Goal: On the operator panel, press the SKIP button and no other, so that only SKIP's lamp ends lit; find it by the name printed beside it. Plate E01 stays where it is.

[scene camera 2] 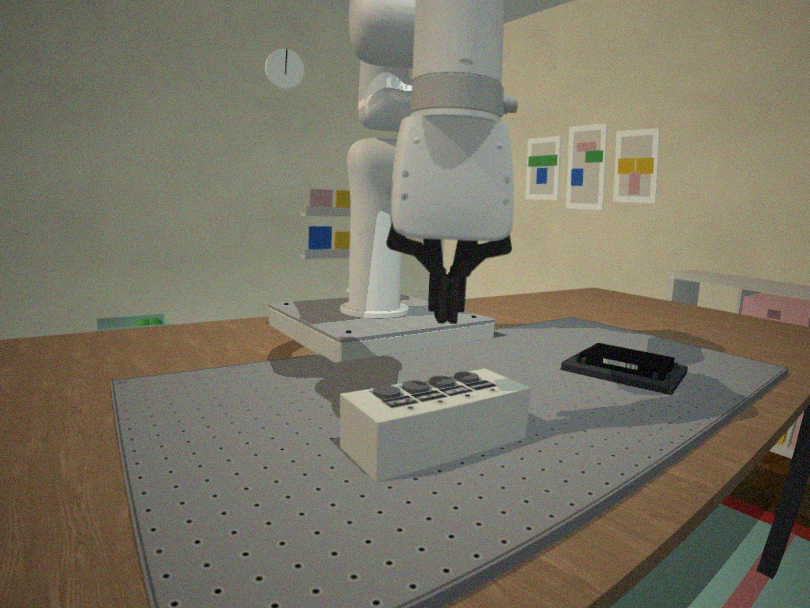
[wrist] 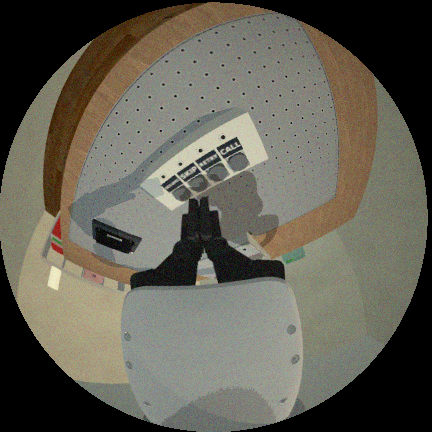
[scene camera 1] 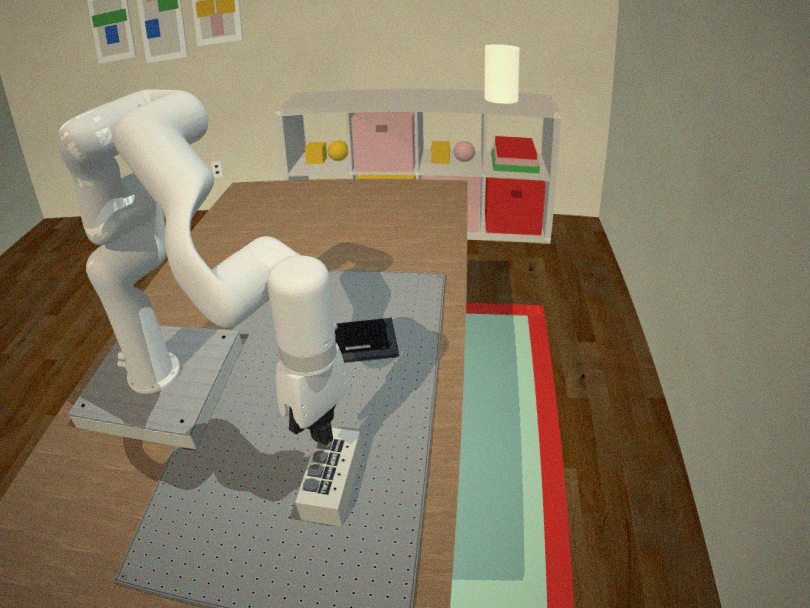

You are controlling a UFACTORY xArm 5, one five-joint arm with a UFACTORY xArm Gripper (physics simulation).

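Pixels of known places: gripper, fingertip midpoint: (scene camera 2: 445, 320) (wrist: 200, 208) (scene camera 1: 322, 438); arm's base, link origin: (scene camera 2: 374, 311) (scene camera 1: 153, 373).
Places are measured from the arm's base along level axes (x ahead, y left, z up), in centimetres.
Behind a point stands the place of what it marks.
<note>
The cream operator panel (scene camera 1: 318, 511) @(x 44.0, y -25.9, z 0.6 cm) (scene camera 2: 451, 428) @(x 47.3, y -18.8, z 0.2 cm) (wrist: 257, 137) @(x 43.8, y -25.7, z 2.2 cm) has a row of round grey buttons with printed names. In the wrist view, CALL, RETRY and SKIP are readable. The SKIP button (scene camera 1: 319, 456) @(x 42.1, y -16.2, z 2.5 cm) (scene camera 2: 442, 381) @(x 42.5, y -16.3, z 2.5 cm) (wrist: 198, 183) @(x 42.3, y -16.2, z 2.5 cm) lies between RETRY and the end button, whose name is hard to read. SKIP's lamp (wrist: 180, 164) @(x 45.9, y -16.2, z 2.3 cm) is dark, as are the other lamps. My gripper (scene camera 1: 321, 441) @(x 43.8, y -17.4, z 8.8 cm) (scene camera 2: 446, 320) @(x 43.8, y -17.4, z 8.8 cm) (wrist: 200, 208) @(x 43.8, y -17.4, z 8.8 cm) is shut and empty, above the panel's button side near SKIP, with a gap below. The black plate (scene camera 1: 366, 339) @(x 42.9, y 18.3, z -0.7 cm) (scene camera 2: 624, 367) @(x 42.3, y 16.0, z -1.2 cm) (wrist: 116, 236) @(x 40.9, y 15.5, z -1.4 cm), its label unreadable, lies apart on the board.
The panel and black plate rest on a grey perforated board (scene camera 1: 215, 536) @(x 27.2, y -32.5, z -3.1 cm) (scene camera 2: 261, 451) @(x 38.3, y -32.7, z -3.1 cm) (wrist: 280, 65) @(x 50.7, y -35.4, z -3.1 cm) on the wooden table (scene camera 1: 39, 517) @(x -9.9, y -38.4, z -4.4 cm) (scene camera 2: 52, 458) @(x 30.7, y -51.2, z -4.4 cm) (wrist: 355, 100) @(x 41.3, y -54.0, z -4.4 cm). The arm's raised base plate (scene camera 1: 104, 402) @(x -7.7, y -10.6, z -0.1 cm) (scene camera 2: 415, 343) @(x 15.2, y -1.0, z -2.2 cm) stands behind the panel in scene camera 2.
</note>
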